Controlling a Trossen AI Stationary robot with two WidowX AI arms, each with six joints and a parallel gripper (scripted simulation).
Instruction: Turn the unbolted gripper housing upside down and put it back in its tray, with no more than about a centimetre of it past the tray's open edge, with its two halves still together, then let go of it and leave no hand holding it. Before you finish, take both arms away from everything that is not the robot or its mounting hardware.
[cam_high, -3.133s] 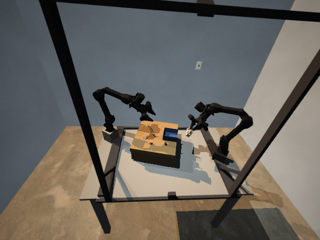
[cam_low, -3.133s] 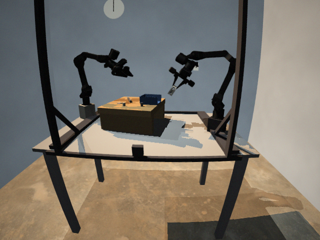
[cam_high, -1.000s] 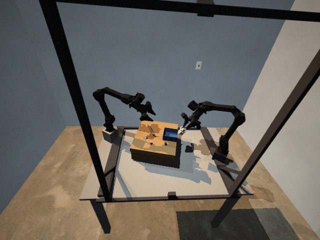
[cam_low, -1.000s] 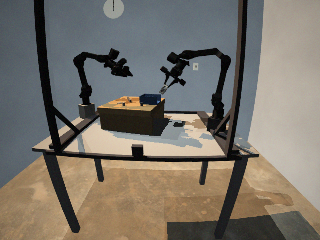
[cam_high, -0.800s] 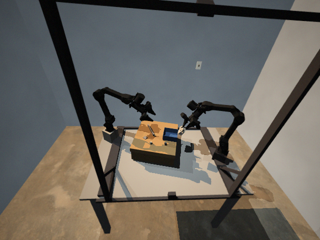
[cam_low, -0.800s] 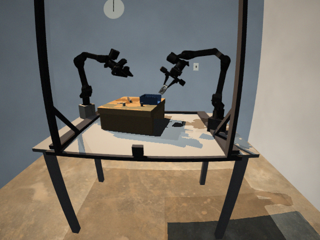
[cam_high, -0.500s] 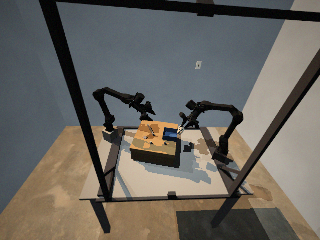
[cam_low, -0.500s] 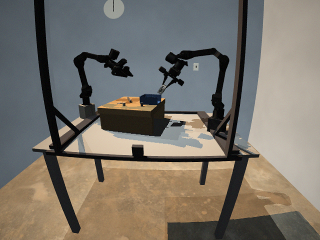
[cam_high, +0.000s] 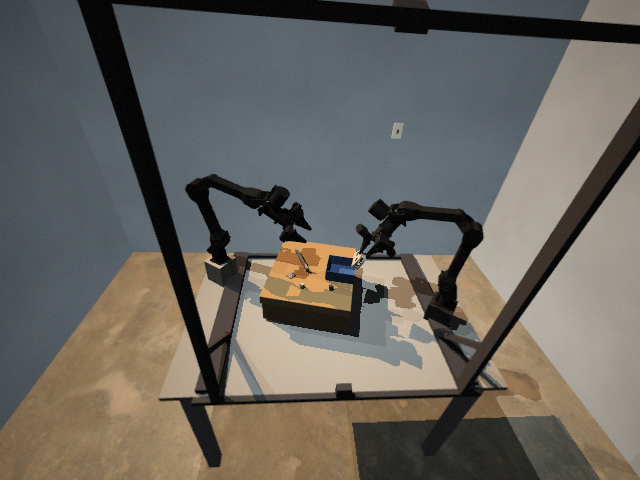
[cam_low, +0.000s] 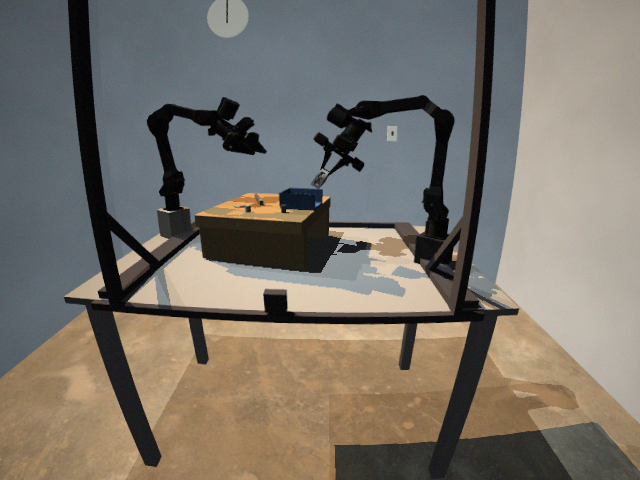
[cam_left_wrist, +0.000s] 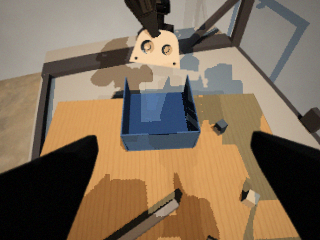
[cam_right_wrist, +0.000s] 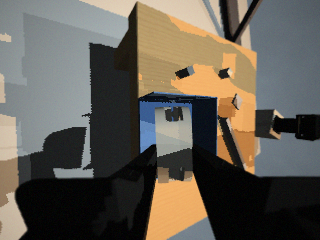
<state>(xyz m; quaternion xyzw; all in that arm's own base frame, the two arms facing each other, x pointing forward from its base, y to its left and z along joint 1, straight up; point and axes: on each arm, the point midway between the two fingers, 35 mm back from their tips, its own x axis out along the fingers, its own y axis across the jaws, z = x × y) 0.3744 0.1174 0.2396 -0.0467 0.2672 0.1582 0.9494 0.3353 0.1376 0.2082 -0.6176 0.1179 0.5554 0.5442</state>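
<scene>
My right gripper is now 1 cm past the white gripper housing, 2 cm to the right of it and 5 cm above it. Also, from my right hand: grey rod (3 cm ahead, 28 cm to the left, 14 cm below); wooden block (2 cm behind, 22 cm to the left, 20 cm below); gripper housing half (1 cm behind, 4 cm to the left, 4 cm below).
</scene>
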